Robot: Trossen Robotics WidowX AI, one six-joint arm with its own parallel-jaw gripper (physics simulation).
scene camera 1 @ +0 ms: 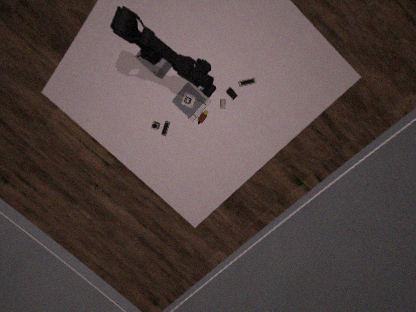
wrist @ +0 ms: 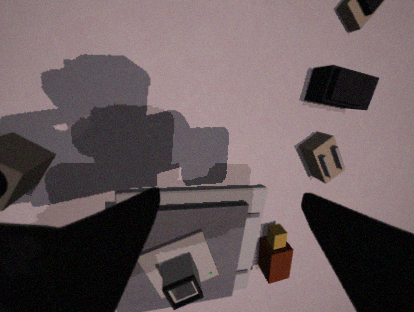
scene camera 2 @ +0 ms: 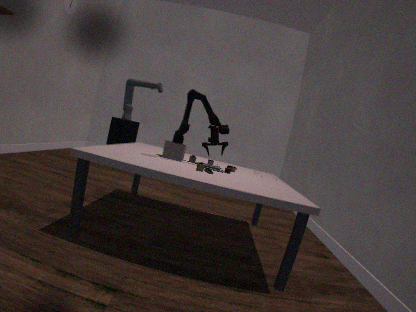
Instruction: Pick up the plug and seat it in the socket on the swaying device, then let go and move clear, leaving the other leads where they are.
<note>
My gripper is open, holding nothing. Also in view: a beige two-slot connector. On the table rest a plug and a black block.
</note>
